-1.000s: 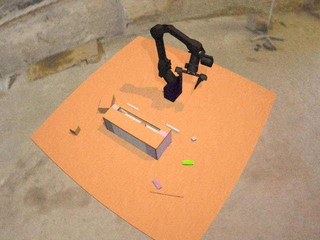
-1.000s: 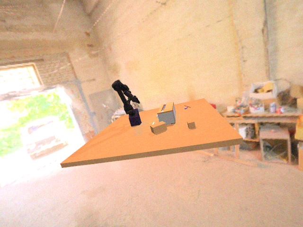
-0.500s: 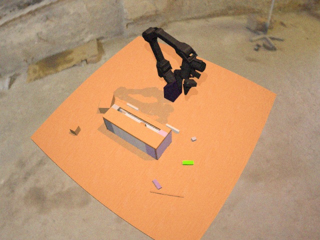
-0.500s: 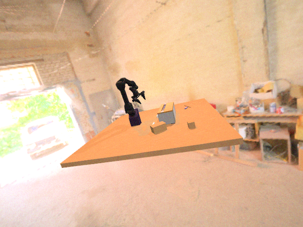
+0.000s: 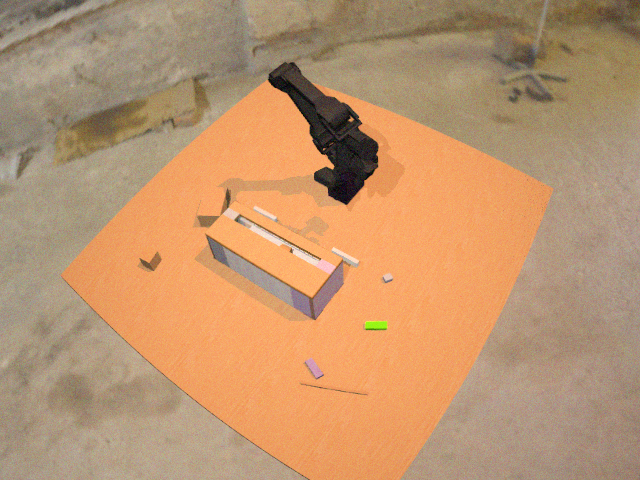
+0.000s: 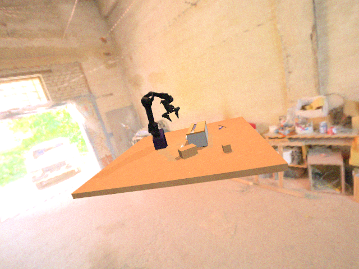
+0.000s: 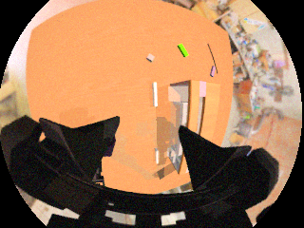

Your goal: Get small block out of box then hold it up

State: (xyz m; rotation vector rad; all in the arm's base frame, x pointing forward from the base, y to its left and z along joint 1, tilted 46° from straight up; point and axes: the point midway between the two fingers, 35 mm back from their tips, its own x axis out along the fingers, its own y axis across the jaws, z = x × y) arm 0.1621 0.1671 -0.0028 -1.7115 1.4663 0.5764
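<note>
The long box lies 170 mm ahead of my gripper tip, 150 mm below it and 110 mm to the right of it. Round my gripper tip: thin rod (420 mm ahead, 250 mm to the left, 210 mm below); small brown block (470 mm to the right, 420 mm ahead, 190 mm below); lilac flat piece (400 mm ahead, 210 mm below, 170 mm to the left).
</note>
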